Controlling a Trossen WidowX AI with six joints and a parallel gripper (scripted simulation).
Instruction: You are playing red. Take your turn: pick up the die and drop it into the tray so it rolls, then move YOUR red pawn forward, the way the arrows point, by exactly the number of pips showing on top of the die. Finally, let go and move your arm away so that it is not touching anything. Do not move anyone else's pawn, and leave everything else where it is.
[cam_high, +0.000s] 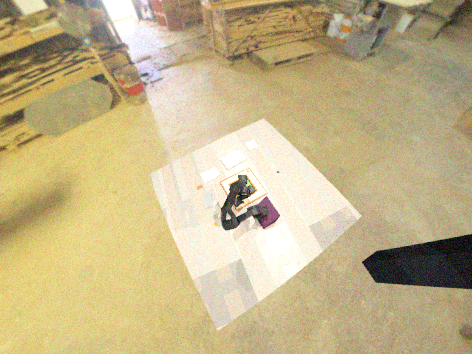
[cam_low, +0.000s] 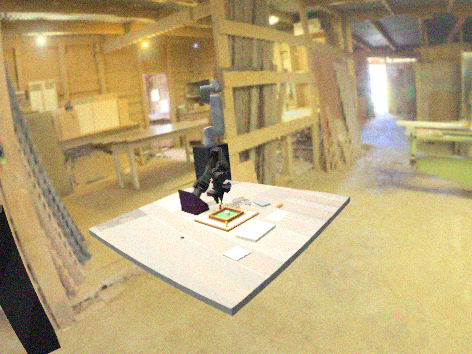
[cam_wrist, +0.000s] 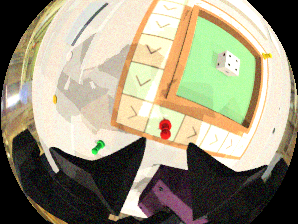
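Now: gripper tip 3 cm above the red pawn. The rest, counted from my gripper tip: green pawn 9 cm to the left, 9 cm behind, 5 cm below; then white die 12 cm ahead, 4 cm to the right, 3 cm below; then green tray 12 cm ahead, 6 cm to the right, 5 cm below.
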